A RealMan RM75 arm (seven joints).
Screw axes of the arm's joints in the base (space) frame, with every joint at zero. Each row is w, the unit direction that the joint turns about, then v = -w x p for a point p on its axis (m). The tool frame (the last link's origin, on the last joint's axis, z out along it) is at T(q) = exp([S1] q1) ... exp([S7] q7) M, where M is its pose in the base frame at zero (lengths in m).
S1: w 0 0 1 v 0 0 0
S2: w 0 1 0 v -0.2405 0 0
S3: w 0 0 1 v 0 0 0
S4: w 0 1 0 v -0.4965 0 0
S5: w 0 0 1 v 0 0 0
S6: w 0 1 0 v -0.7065 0 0
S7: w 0 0 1 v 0 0 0
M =
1 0 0 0
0 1 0 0
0 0 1 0.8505
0 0 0 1
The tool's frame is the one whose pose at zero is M.
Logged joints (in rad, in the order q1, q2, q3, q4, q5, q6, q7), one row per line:
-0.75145 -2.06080 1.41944 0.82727 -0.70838 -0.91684 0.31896
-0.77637 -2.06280 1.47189 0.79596 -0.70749 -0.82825 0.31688
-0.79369 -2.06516 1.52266 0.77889 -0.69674 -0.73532 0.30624
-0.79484 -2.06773 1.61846 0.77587 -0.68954 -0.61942 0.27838
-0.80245 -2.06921 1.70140 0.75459 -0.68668 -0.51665 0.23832
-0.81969 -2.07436 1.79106 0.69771 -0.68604 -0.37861 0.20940
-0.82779 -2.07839 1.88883 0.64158 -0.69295 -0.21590 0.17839
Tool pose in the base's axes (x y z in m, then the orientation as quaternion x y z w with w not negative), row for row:
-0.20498 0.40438 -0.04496 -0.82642 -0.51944 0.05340 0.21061
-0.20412 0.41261 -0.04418 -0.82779 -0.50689 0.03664 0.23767
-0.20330 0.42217 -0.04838 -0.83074 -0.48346 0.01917 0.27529
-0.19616 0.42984 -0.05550 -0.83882 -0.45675 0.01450 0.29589
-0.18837 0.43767 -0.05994 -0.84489 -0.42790 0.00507 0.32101
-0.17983 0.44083 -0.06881 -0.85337 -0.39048 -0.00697 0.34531
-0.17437 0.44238 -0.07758 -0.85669 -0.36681 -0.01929 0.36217
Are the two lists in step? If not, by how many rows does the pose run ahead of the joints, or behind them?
The pose runs 2 rows behind the joints: the pose in row i belongs to the joints in row i - 2.
